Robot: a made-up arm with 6 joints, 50 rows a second.
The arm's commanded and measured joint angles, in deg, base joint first. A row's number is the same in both.
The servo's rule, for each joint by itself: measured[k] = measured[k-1] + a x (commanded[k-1-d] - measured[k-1]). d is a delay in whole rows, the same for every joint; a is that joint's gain. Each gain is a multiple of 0.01, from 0.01 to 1. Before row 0 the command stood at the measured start. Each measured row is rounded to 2 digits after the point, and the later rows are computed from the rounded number. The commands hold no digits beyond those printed.
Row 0, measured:
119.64 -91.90 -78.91 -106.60 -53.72 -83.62
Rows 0 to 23, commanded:
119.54 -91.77 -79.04 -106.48 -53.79 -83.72
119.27 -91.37 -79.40 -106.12 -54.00 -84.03
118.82 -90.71 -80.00 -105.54 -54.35 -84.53
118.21 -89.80 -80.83 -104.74 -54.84 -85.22
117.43 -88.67 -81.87 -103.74 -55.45 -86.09
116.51 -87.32 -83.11 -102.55 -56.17 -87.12
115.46 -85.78 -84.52 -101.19 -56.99 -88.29
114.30 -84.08 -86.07 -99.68 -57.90 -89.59
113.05 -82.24 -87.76 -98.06 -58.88 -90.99
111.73 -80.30 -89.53 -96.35 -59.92 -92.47
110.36 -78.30 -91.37 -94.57 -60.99 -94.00
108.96 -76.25 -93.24 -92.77 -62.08 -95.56
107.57 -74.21 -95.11 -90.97 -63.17 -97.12
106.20 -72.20 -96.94 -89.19 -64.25 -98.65
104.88 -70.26 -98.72 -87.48 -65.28 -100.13
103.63 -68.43 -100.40 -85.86 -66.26 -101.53
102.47 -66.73 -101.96 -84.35 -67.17 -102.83
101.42 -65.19 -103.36 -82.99 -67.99 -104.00
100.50 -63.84 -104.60 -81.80 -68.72 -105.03
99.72 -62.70 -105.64 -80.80 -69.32 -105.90
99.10 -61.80 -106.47 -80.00 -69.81 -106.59
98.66 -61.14 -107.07 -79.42 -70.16 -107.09
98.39 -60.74 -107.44 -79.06 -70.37 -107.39
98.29 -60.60 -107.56 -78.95 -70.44 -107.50
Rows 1 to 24, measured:
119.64 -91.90 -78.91 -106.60 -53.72 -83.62
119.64 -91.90 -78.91 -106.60 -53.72 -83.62
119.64 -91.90 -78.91 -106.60 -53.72 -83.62
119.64 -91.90 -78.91 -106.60 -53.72 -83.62
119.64 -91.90 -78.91 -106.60 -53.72 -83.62
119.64 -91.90 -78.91 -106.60 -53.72 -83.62
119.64 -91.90 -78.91 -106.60 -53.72 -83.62
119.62 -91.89 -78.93 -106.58 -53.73 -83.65
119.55 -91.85 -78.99 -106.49 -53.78 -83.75
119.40 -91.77 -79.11 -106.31 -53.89 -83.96
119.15 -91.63 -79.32 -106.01 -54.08 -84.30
118.79 -91.42 -79.63 -105.58 -54.35 -84.78
118.31 -91.13 -80.05 -105.00 -54.71 -85.41
117.71 -90.76 -80.59 -104.28 -55.17 -86.19
116.99 -90.29 -81.25 -103.41 -55.72 -87.11
116.16 -89.73 -82.03 -102.39 -56.35 -88.16
115.23 -89.07 -82.93 -101.24 -57.06 -89.32
114.21 -88.32 -83.94 -99.97 -57.85 -90.58
113.11 -87.48 -85.06 -98.60 -58.70 -91.92
111.95 -86.55 -86.27 -97.15 -59.59 -93.32
110.74 -85.55 -87.55 -95.64 -60.52 -94.76
109.51 -84.48 -88.89 -94.09 -61.47 -96.21
108.28 -83.36 -90.27 -92.53 -62.43 -97.65
107.06 -82.20 -91.67 -90.98 -63.38 -99.05
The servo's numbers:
d 7
a 0.21 0.07 0.12 0.19 0.20 0.27

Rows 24 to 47, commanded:
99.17 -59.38 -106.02 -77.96 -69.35 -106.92
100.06 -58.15 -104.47 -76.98 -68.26 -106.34
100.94 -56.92 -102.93 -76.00 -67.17 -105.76
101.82 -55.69 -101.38 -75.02 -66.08 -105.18
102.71 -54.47 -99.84 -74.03 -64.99 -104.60
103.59 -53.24 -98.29 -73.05 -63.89 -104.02
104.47 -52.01 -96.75 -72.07 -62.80 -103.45
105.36 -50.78 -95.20 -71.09 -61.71 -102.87
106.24 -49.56 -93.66 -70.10 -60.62 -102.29
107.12 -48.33 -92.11 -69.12 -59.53 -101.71
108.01 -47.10 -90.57 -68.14 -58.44 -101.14
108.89 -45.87 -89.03 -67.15 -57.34 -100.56
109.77 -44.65 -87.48 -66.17 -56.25 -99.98
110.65 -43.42 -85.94 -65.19 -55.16 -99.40
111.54 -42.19 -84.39 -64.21 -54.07 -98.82
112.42 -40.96 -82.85 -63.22 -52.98 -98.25
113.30 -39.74 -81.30 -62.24 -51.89 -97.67
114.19 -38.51 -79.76 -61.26 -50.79 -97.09
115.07 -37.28 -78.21 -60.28 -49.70 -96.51
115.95 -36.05 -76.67 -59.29 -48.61 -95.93
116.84 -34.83 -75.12 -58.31 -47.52 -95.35
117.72 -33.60 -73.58 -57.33 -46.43 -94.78
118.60 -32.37 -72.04 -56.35 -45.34 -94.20
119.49 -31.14 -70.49 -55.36 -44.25 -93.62
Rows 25 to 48, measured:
105.88 -81.01 -93.07 -89.46 -64.30 -100.39
104.75 -79.81 -94.45 -88.00 -65.18 -101.64
103.69 -78.61 -95.79 -86.63 -66.01 -102.79
102.73 -77.43 -97.07 -85.37 -66.77 -103.82
101.88 -76.29 -98.27 -84.24 -67.45 -104.70
101.15 -75.20 -99.37 -83.26 -68.03 -105.43
100.55 -74.18 -100.35 -82.44 -68.51 -105.99
100.26 -73.14 -101.03 -81.59 -68.68 -106.24
100.22 -72.09 -101.44 -80.71 -68.60 -106.27
100.37 -71.03 -101.62 -79.82 -68.31 -106.13
100.67 -69.96 -101.59 -78.91 -67.86 -105.87
101.10 -68.88 -101.38 -77.98 -67.29 -105.53
101.62 -67.79 -101.01 -77.04 -66.61 -105.12
102.22 -66.69 -100.50 -76.10 -65.85 -104.67
102.88 -65.58 -99.86 -75.15 -65.02 -104.18
103.59 -64.46 -99.12 -74.19 -64.14 -103.67
104.33 -63.33 -98.28 -73.23 -63.22 -103.14
105.10 -62.19 -97.35 -72.26 -62.26 -102.60
105.90 -61.05 -96.35 -71.29 -61.28 -102.05
106.71 -59.90 -95.29 -70.32 -60.27 -101.49
107.54 -58.75 -94.17 -69.35 -59.25 -100.93
108.38 -57.59 -93.00 -68.37 -58.21 -100.36
109.23 -56.43 -91.78 -67.39 -57.16 -99.79
110.08 -55.26 -90.52 -66.41 -56.11 -99.22

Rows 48 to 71, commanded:
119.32 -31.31 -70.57 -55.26 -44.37 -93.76
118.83 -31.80 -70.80 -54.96 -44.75 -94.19
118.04 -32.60 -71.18 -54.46 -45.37 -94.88
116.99 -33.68 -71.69 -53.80 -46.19 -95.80
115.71 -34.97 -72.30 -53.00 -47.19 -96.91
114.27 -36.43 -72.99 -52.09 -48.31 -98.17
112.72 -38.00 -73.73 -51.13 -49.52 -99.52
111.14 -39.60 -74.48 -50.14 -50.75 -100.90
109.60 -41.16 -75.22 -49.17 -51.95 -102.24
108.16 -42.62 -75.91 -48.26 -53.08 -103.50
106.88 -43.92 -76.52 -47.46 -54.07 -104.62
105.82 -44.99 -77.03 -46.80 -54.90 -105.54
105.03 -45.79 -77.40 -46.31 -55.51 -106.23
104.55 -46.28 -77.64 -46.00 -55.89 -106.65
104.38 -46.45 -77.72 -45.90 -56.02 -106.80
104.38 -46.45 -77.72 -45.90 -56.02 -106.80
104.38 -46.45 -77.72 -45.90 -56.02 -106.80
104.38 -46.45 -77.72 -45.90 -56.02 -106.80
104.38 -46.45 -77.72 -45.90 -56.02 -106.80
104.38 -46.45 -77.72 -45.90 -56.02 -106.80
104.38 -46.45 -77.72 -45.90 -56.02 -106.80
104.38 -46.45 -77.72 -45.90 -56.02 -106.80
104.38 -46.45 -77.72 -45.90 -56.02 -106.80
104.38 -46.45 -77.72 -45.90 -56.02 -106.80
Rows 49 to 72, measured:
110.94 -54.09 -89.23 -65.43 -55.05 -98.64
111.81 -52.91 -87.91 -64.45 -53.98 -98.06
112.68 -51.73 -86.56 -63.47 -52.91 -97.48
113.55 -50.55 -85.19 -62.49 -51.83 -96.90
114.43 -49.36 -83.80 -61.51 -50.75 -96.33
115.31 -48.17 -82.39 -60.53 -49.67 -95.75
116.19 -46.98 -80.96 -59.55 -48.59 -95.17
116.85 -45.88 -79.71 -58.73 -47.75 -94.79
117.27 -44.89 -78.64 -58.01 -47.15 -94.63
117.43 -44.03 -77.74 -57.34 -46.79 -94.70
117.34 -43.31 -77.01 -56.67 -46.67 -95.00
117.00 -42.73 -76.44 -55.97 -46.77 -95.52
116.43 -42.29 -76.03 -55.23 -47.08 -96.24
115.65 -41.99 -75.75 -54.45 -47.57 -97.13
114.70 -41.82 -75.60 -53.63 -48.21 -98.15
113.63 -41.77 -75.55 -52.78 -48.96 -99.25
112.48 -41.83 -75.59 -51.92 -49.78 -100.40
111.30 -41.98 -75.70 -51.07 -50.64 -101.54
110.15 -42.19 -75.86 -50.26 -51.49 -102.62
109.07 -42.44 -76.04 -49.51 -52.29 -103.59
108.12 -42.71 -76.23 -48.84 -53.01 -104.42
107.33 -42.97 -76.41 -48.28 -53.61 -105.06
106.71 -43.21 -76.57 -47.83 -54.09 -105.53
106.22 -43.44 -76.71 -47.46 -54.48 -105.87

